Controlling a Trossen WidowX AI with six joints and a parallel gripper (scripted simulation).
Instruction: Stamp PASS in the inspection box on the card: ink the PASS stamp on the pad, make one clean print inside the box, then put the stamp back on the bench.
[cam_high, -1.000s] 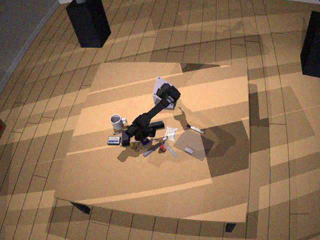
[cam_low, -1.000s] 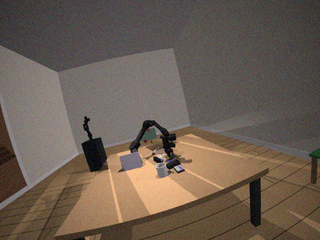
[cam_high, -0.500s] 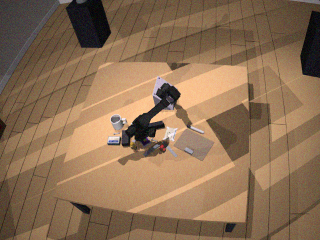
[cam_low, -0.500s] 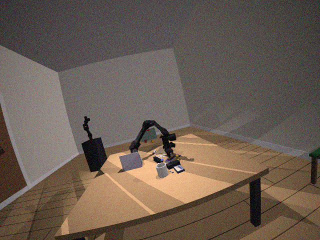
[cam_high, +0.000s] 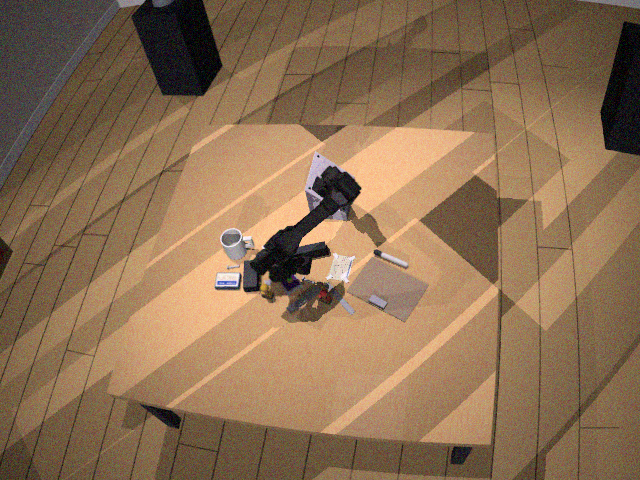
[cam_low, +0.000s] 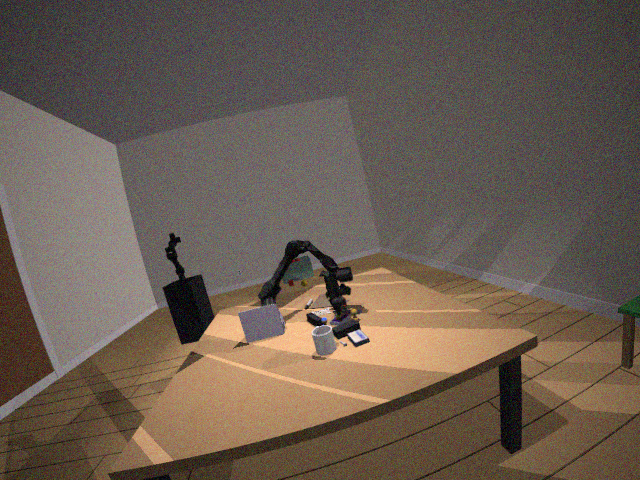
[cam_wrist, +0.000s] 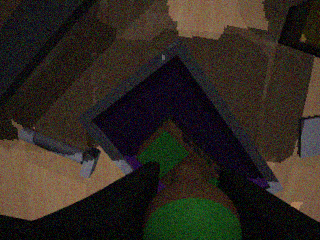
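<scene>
Now: gripper tip 30 mm above the purple ink pad. The rest, counted from my gripper tip: blue stamp: 70 mm behind, 60 mm to the right, 20 mm below; then yellow stamp: 70 mm ahead, 60 mm to the right, 20 mm below; then green-handled PASS stamp: right at my gripper tip.
</scene>
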